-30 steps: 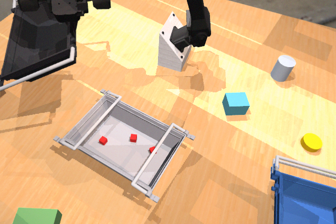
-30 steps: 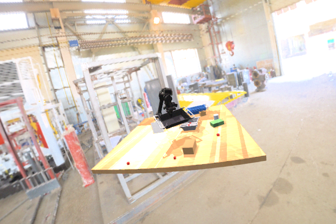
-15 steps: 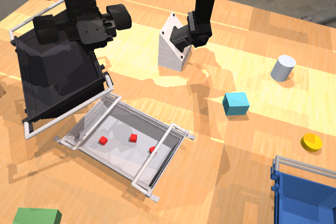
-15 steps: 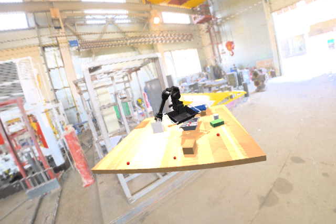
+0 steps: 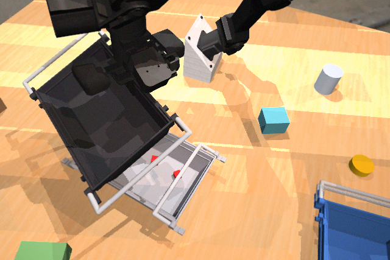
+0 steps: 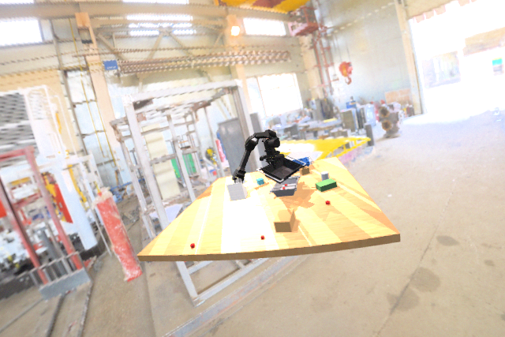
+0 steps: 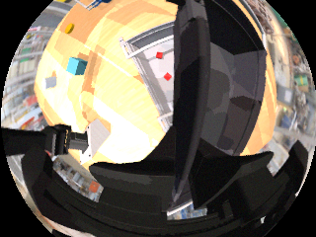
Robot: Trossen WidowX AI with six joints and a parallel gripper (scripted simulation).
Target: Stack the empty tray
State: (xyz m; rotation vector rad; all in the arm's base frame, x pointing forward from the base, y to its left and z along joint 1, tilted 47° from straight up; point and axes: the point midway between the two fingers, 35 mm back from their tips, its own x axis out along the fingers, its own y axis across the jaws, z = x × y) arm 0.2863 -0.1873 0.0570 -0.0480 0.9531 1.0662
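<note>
Right now the black tray is 60 mm ahead of my gripper tip and 50 mm to the right of it. Also, from my gripper tip: green block: 320 mm ahead, 80 mm to the right, 170 mm below; then cyan block: 150 mm behind, 300 mm to the left, 170 mm below; then yellow disc: 80 mm behind, 520 mm to the left, 180 mm below.
</note>
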